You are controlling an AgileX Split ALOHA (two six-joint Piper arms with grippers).
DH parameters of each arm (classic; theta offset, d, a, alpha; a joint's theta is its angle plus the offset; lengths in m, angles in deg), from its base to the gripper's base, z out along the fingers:
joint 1: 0 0.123 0 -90
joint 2: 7.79 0 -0.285 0
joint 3: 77.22 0 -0.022 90
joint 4: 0 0.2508 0 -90
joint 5: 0 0 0.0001 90
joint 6: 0 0.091 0 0
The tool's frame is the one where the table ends.
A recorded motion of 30 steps. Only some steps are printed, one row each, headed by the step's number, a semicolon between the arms.
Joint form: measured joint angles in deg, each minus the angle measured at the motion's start. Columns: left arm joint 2, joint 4, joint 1, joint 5, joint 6, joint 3; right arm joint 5, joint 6, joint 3, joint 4, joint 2, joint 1.
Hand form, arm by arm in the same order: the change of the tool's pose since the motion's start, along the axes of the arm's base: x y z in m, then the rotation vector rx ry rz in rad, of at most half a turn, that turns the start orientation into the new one. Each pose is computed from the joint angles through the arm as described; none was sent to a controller.
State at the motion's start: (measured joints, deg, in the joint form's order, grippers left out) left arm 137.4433 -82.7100 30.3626 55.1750 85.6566 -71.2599; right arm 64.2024 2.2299 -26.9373 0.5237 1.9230 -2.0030
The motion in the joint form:
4: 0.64 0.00 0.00 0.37 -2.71 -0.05; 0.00 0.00 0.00 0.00 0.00 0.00
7: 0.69 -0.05 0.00 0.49 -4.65 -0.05; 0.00 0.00 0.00 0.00 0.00 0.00
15: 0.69 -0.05 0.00 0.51 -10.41 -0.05; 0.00 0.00 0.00 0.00 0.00 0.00
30: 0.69 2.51 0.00 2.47 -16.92 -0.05; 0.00 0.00 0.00 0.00 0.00 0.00
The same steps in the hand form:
4: -0.0008 -0.0009 -0.0038 -0.0373 0.0358 0.0229; 0.0000 0.0000 0.0000 0.0000 0.0000 0.0000
7: -0.0009 -0.0010 -0.0040 -0.0590 0.0564 0.0412; 0.0000 0.0000 0.0000 0.0000 0.0000 0.0000
15: -0.0009 -0.0010 -0.0040 -0.1163 0.1181 0.0962; 0.0000 0.0000 0.0000 0.0000 0.0000 0.0000
30: -0.0041 -0.0043 -0.0034 -0.1855 0.1935 0.1026; 0.0000 0.0000 0.0000 0.0000 0.0000 0.0000

